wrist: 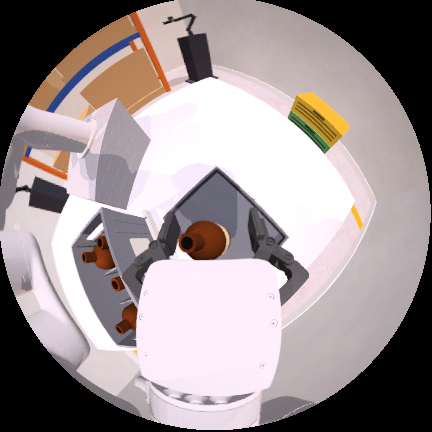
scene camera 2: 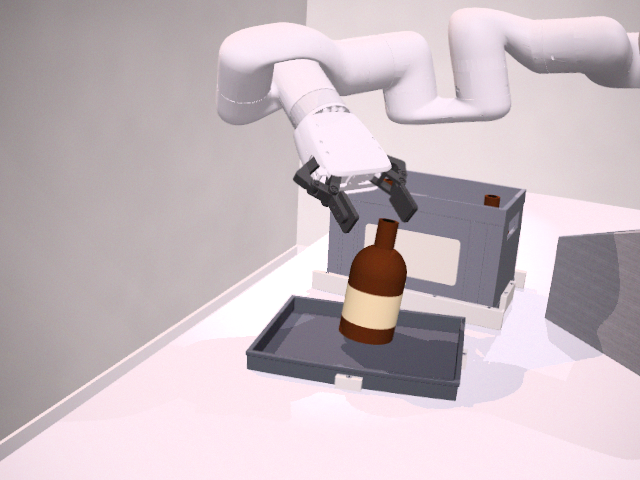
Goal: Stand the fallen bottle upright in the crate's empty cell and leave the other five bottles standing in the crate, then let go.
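Frame: origin at the arm's base, x ahead, y up, z right, level; millimetres.
Seen in the pictures: gripper, fingertip midpoint: (wrist: pixel 211 218) (scene camera 2: pixel 382 221); arm's base, link origin: (wrist: pixel 86 138).
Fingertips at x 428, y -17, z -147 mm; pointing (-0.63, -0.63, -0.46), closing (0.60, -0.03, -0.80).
Observation:
Pixels of each thing's top centre, then the offset from my fingertips to it. "spot": a spot on its surface instead.
- loose brown bottle, top centre: (scene camera 2: pixel 382 220) (wrist: pixel 193 244) dx +9, dy -9, dz +38 mm
- low grey tray, top centre: (scene camera 2: pixel 365 333) (wrist: pixel 223 228) dx +9, dy -148, dz -4 mm
- grey crate, top centre: (scene camera 2: pixel 434 184) (wrist: pixel 100 291) dx -26, dy +1, dz +258 mm
- neck, surface spot: (scene camera 2: pixel 491 200) spot: dx -120, dy -16, dz +275 mm
- pale low rail, surface spot: (scene camera 2: pixel 449 308) spot: dx -82, dy -156, dz +143 mm
The loose brown bottle (scene camera 2: pixel 373 276) (wrist: pixel 206 241) with a cream label is in the low grey tray (scene camera 2: pixel 299 367) (wrist: pixel 215 200). It is tilted, its neck leaning towards the crate. My gripper (scene camera 2: pixel 379 222) (wrist: pixel 211 218) is open and empty, with its fingertips above the bottle's shoulder, close to the mouth level in scene camera 2. The grey crate (scene camera 2: pixel 475 258) (wrist: pixel 125 225) stands behind the tray. In the wrist view several brown bottle necks show inside it; in scene camera 2 one neck (scene camera 2: pixel 491 200) shows above its rim. The empty cell cannot be made out; my gripper's body hides part of the crate.
A pale low rail (scene camera 2: pixel 449 308) runs along the crate's foot. A grey block (scene camera 2: pixel 584 279) (wrist: pixel 112 155) stands to the right of the crate in scene camera 2. A wall (scene camera 2: pixel 155 155) is on the left. Yellow and green boxes (wrist: pixel 320 120) are at the table's far edge in the wrist view.

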